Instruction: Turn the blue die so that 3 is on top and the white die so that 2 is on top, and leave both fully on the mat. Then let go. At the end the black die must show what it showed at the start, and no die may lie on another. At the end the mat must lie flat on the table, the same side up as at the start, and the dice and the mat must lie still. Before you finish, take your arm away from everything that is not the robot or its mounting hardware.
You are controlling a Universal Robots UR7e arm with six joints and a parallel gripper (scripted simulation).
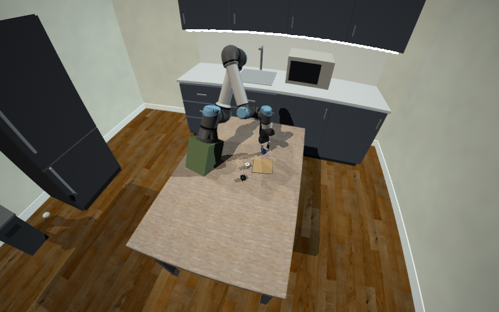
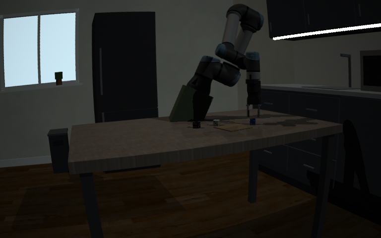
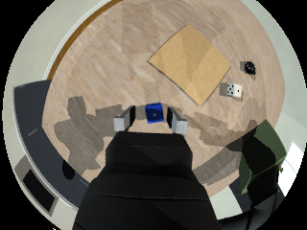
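The blue die is 4 cm below my hand and 1 cm behind it. The rest, counted from my hand: black die 30 cm to the right, 5 cm behind, 4 cm below; then white die 19 cm to the right, 7 cm behind, 4 cm below; then tan mat 13 cm to the right, 6 cm below, 3 cm ahead.
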